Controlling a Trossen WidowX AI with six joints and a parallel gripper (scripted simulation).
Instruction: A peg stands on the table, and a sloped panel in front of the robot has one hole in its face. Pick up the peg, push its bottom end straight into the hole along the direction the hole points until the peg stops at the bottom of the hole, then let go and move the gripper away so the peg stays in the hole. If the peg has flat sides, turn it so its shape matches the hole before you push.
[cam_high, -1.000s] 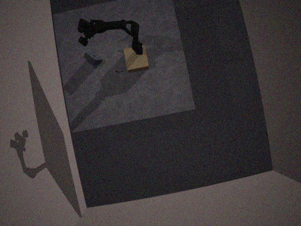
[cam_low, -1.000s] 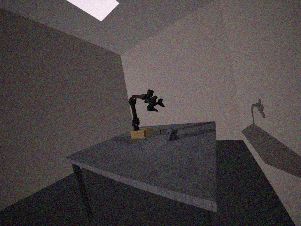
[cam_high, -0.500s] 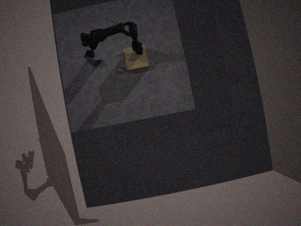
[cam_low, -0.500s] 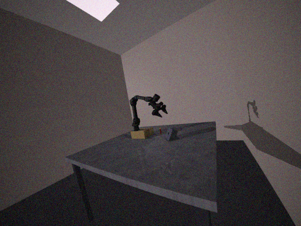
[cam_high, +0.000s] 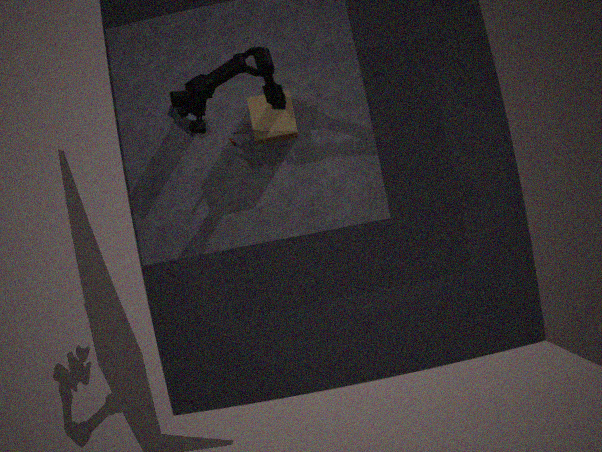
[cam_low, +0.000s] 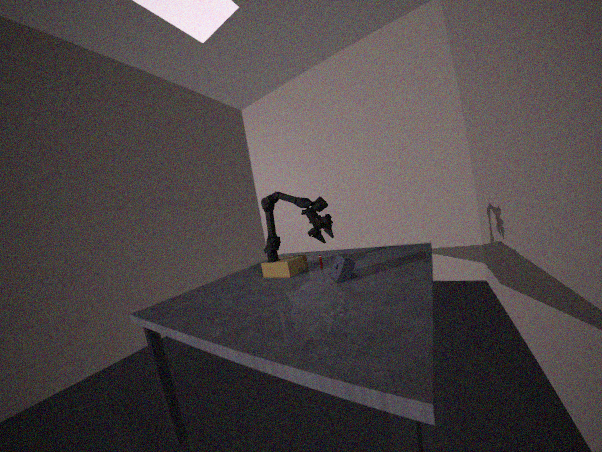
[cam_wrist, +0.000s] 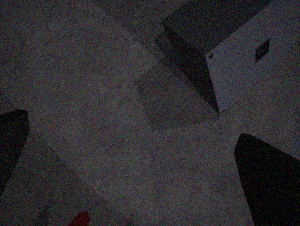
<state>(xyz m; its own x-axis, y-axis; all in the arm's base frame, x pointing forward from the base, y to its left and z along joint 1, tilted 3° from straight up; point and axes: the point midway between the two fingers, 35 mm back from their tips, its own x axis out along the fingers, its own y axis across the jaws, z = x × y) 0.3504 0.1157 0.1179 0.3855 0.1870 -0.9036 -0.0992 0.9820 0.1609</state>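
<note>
My gripper tip is 13 cm past the red square peg, 5 cm to the right of it and 12 cm above it. The rest, counted from my gripper tip: dark sloped panel: 10 cm ahead, 8 cm to the right, 13 cm below.
</note>
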